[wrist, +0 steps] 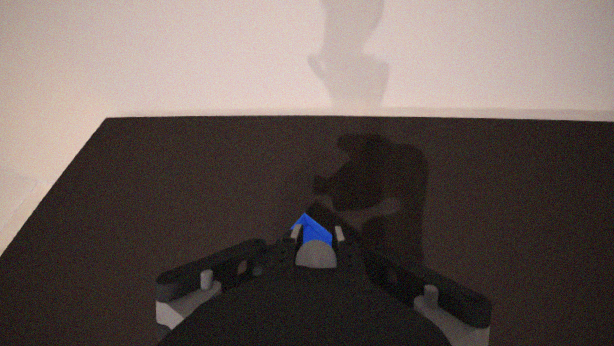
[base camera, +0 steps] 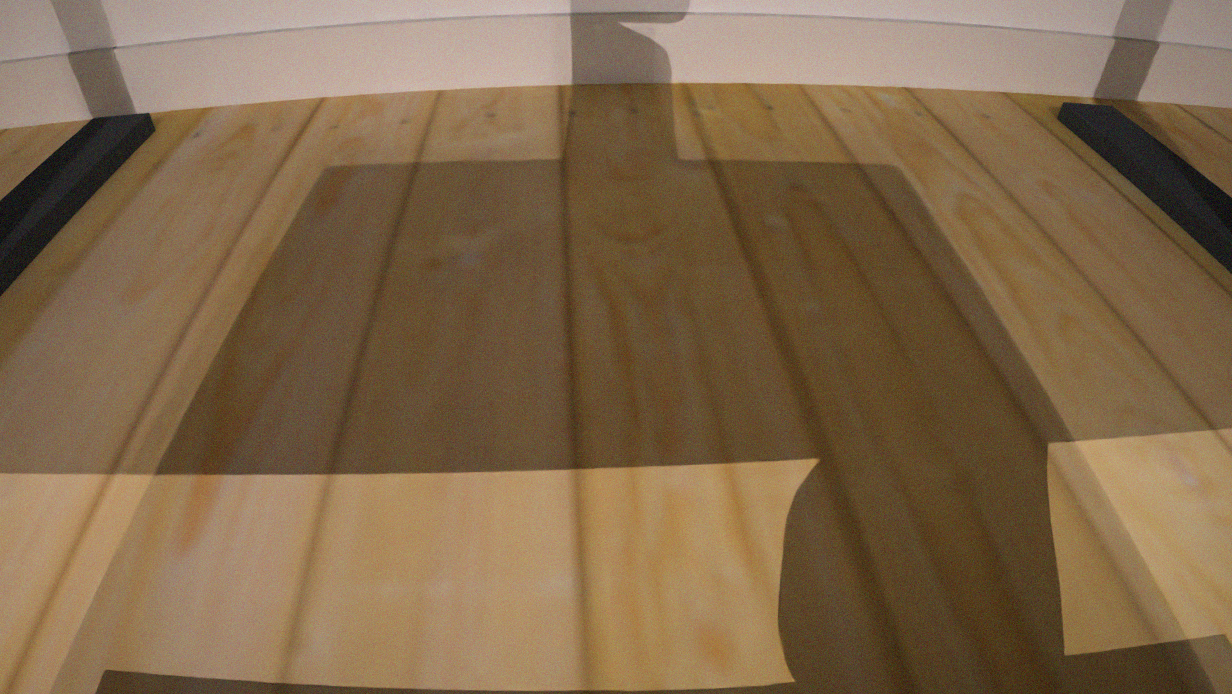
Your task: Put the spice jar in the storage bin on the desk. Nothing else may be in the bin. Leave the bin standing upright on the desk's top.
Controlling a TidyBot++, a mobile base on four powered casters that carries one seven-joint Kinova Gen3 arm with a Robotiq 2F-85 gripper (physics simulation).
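Places are measured from the arm's base along level axes (x right, y ahead, z up), in centimetres.
Pixels of known places: gripper, fingertip midpoint: (wrist: 317,236).
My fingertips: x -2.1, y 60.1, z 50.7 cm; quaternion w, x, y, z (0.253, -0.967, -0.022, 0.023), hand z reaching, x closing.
Note:
For each thing: its top centre in the pictures, then the offset to it from my fingertips. Level surfaces: height alone.
- spice jar at its top centre: (wrist: 314,261) dx +0.2, dy -2.3, dz +4.5 cm
- blue storage bin at its top centre: (wrist: 324,279) dx +0.9, dy -3.5, dz -10.8 cm
- dark desk top at its surface level: dz -18.3 cm
- plank floor at its surface level: dz -90.3 cm
The spice jar (wrist: 316,255) shows in the wrist view as a grey, rounded top between the fingertips. My gripper (wrist: 317,236) is shut on it and holds it over the blue storage bin (wrist: 314,226). A far corner and part of the inside of the bin show just beyond the fingertips; the rest is hidden behind the jar and the gripper. The jar's lower part and its height above the bin cannot be seen. The bin is on the dark desk top (wrist: 175,185). Gripper, jar and bin do not show in the base camera view.
A pale wall (wrist: 200,60) (base camera: 344,68) stands behind the desk. In the base view, two dark bars, one at the left (base camera: 77,185) and one at the right (base camera: 1146,176), lie along the plank floor (base camera: 448,560). Shadows fall on the floor, the wall and the desk top.

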